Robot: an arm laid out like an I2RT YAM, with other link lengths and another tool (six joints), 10 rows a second.
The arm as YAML. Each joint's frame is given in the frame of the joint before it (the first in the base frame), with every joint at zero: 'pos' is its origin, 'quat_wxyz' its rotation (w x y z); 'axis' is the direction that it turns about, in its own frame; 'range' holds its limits. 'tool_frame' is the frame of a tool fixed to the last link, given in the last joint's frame.
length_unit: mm
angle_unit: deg
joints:
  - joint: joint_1
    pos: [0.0, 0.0, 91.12]
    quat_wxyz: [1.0, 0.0, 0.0, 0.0]
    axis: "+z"
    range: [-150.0, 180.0]
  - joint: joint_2
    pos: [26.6, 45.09, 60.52]
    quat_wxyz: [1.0, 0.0, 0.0, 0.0]
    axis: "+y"
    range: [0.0, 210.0]
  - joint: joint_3
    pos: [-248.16, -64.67, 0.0]
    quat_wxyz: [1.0, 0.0, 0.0, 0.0]
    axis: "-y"
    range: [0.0, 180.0]
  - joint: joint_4
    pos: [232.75, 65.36, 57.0]
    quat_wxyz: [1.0, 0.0, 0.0, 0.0]
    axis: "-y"
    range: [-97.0, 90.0]
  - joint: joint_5
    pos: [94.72, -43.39, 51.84]
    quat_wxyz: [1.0, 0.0, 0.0, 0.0]
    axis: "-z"
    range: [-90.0, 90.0]
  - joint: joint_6
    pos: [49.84, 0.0, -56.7]
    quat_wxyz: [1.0, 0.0, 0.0, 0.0]
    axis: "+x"
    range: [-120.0, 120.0]
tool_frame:
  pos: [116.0, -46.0, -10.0]
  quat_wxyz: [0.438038, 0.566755, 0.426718, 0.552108]
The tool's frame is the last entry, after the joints.
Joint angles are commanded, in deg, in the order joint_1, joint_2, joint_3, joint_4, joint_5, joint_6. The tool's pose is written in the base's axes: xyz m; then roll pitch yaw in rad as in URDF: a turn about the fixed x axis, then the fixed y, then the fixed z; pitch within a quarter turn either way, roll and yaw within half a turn. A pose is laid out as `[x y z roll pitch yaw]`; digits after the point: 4 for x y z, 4 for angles.
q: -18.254 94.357 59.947 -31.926 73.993 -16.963
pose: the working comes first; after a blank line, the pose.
Where each joint sits with the arm in this pose, in the base's axes (m; each line is computed from the numbers above, not from the rounded line before):
joint_1: 0.0000 0.0000 0.0911
joint_2: 0.0394 0.0345 0.1516
joint_3: 0.0370 -0.0328 0.3991
joint_4: 0.2705 -0.0410 0.3146
joint_5: 0.3381 -0.1090 0.2486
joint_6: 0.2790 -0.1399 0.2133
the tool: 0.2384 -0.2576 0.2268

[0.2384 -0.2576 0.2268 2.1315 1.1256 0.3015]
